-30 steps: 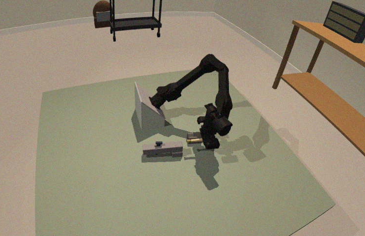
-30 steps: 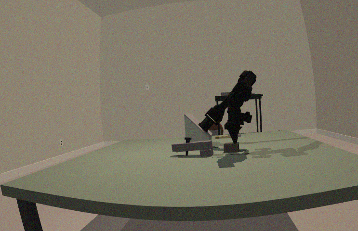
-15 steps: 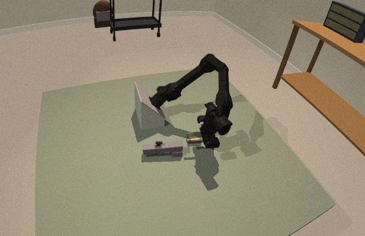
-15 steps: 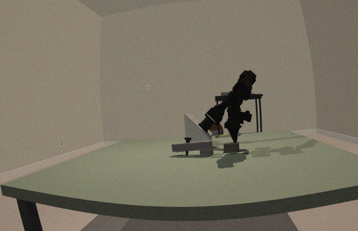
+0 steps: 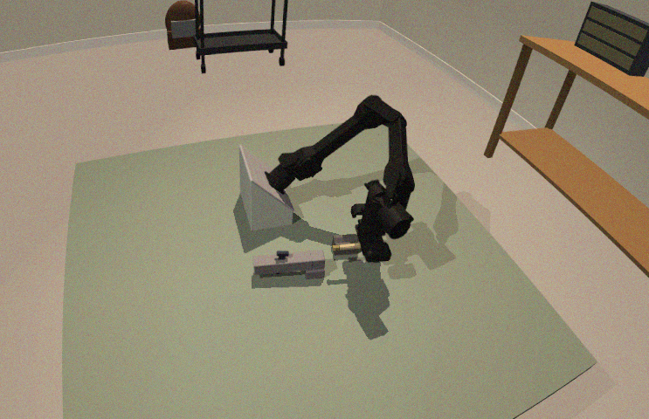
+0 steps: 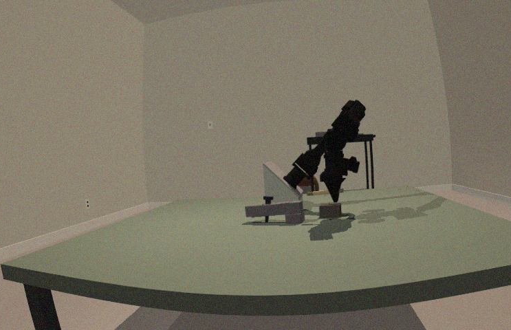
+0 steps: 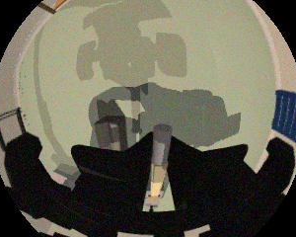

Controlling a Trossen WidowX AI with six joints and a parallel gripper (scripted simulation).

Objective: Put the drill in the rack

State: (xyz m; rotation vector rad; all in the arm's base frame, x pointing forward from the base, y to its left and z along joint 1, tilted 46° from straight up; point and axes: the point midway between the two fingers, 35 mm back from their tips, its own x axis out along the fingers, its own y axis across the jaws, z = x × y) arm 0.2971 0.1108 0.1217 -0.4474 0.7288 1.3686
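Now: the drill 1 cm behind my gripper tip, 4 cm to the right of it and 3 cm above it. Round my gripper tip: rack (8 cm behind, 1 cm to the right, 4 cm below); then grey block (4 cm behind, 19 cm to the right, 2 cm below); then dark key (4 cm behind, 22 cm to the right, 1 cm below).
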